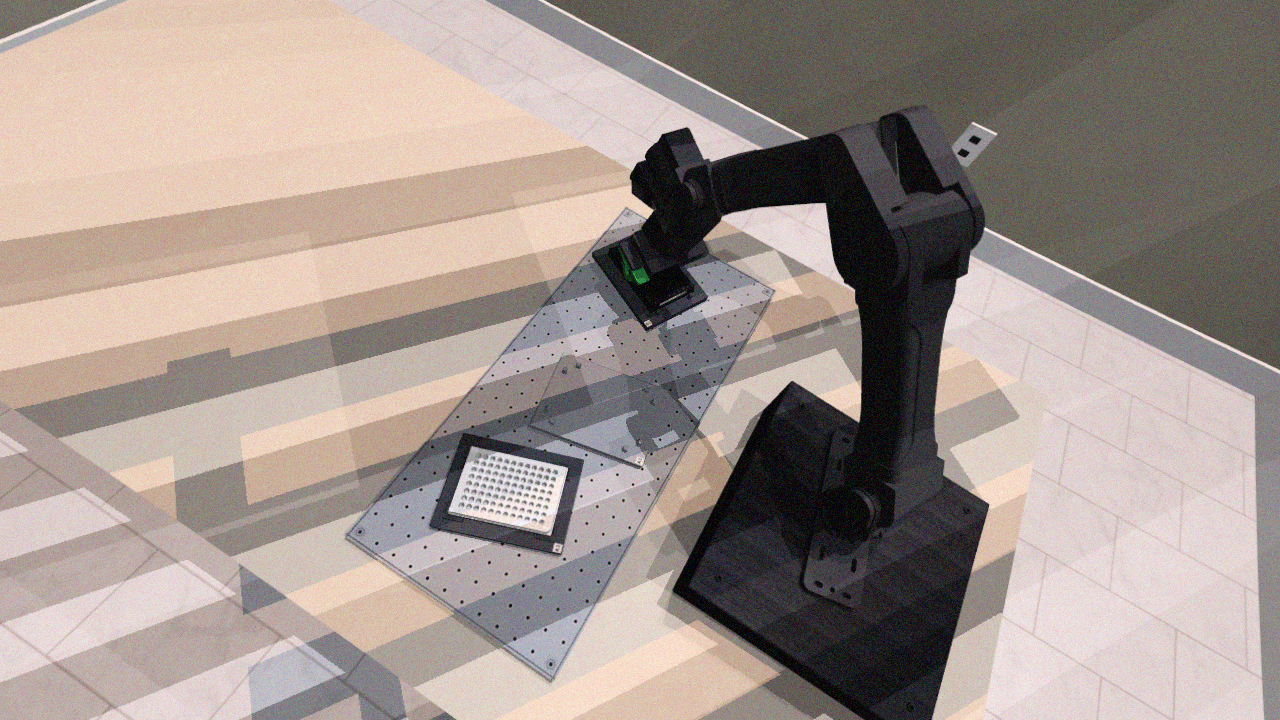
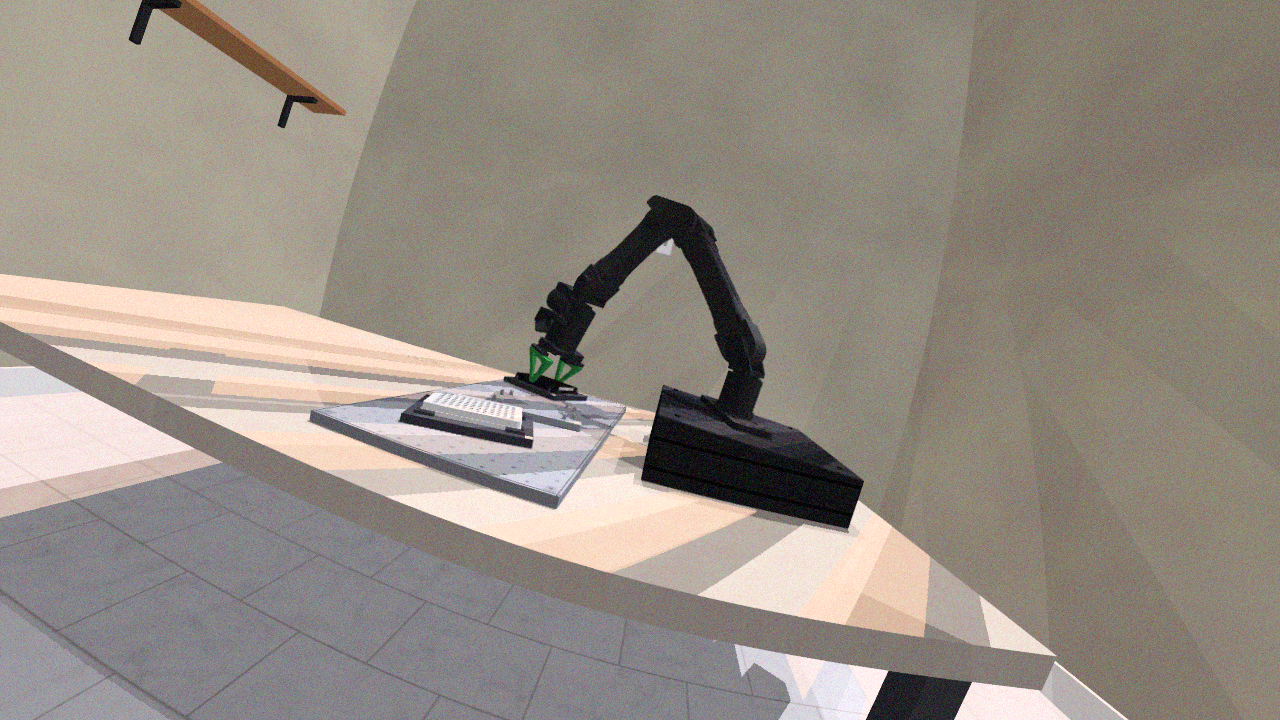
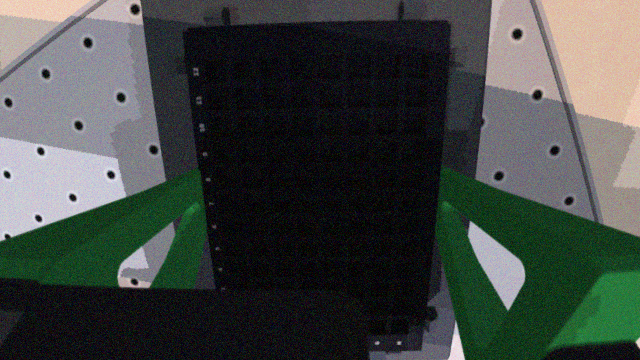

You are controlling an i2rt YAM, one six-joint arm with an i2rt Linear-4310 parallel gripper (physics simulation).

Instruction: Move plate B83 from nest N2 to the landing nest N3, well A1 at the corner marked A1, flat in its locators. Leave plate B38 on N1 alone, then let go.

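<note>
Black well plate B83 (image 1: 669,289) (image 2: 550,390) (image 3: 322,111) lies on the dark nest N2 (image 1: 623,297) (image 3: 167,107) at the far end of the perforated board. My gripper (image 1: 646,273) (image 2: 553,370) (image 3: 320,180) is down over it, and its green fingers press against the plate's two long sides. The plate still sits low in the nest. White well plate B38 (image 1: 507,489) (image 2: 472,409) rests on the black nest N1 (image 1: 450,479) at the near end. The flat grey nest N3 (image 1: 590,420) lies between the two nests with nothing on it.
The grey perforated board (image 1: 500,590) (image 2: 500,460) carries all three nests. The arm's black base (image 1: 805,555) (image 2: 752,456) stands right of the board. A wall shelf (image 2: 242,53) hangs high at the back left.
</note>
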